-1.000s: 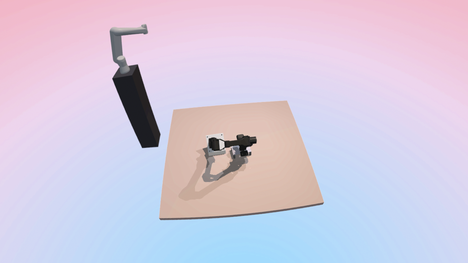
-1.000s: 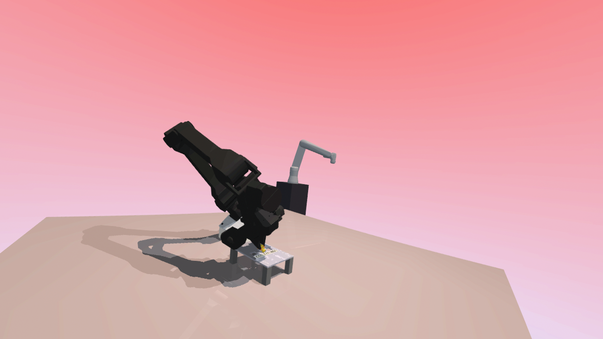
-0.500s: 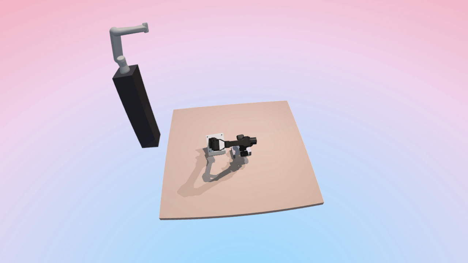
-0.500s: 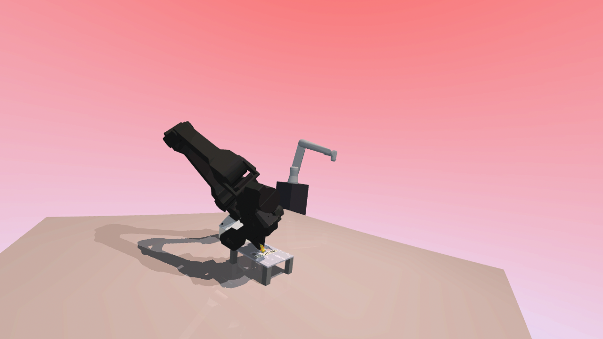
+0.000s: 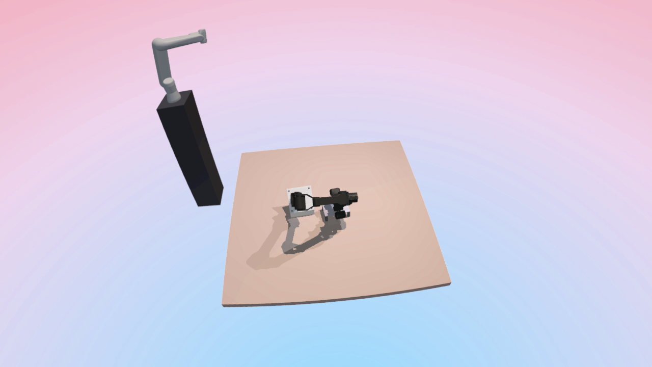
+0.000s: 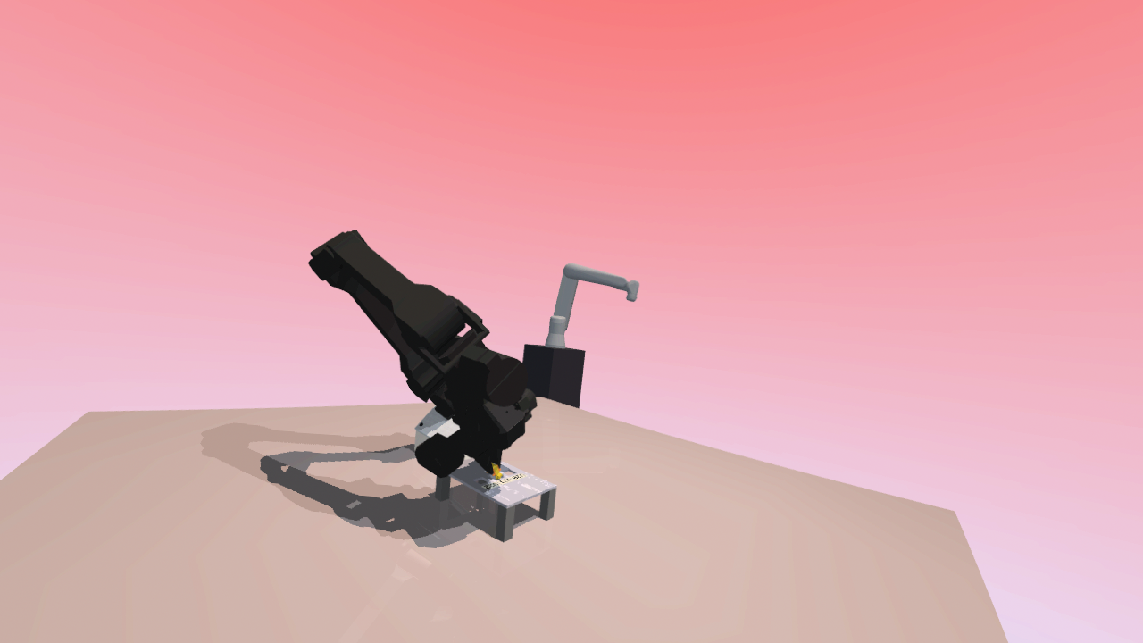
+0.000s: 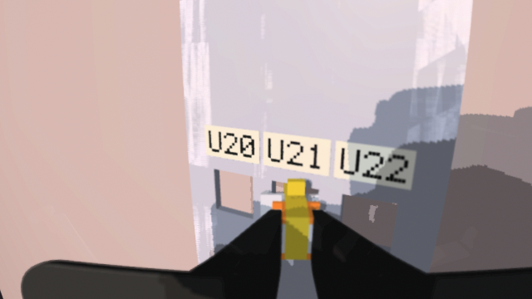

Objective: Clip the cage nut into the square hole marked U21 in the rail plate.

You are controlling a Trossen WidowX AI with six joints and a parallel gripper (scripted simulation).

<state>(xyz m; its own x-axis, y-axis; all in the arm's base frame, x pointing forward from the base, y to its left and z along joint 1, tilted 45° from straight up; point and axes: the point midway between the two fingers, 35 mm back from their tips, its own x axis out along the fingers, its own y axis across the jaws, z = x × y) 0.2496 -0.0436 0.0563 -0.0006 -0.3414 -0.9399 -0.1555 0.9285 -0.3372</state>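
Now: gripper tip 1 cm above the cage nut.
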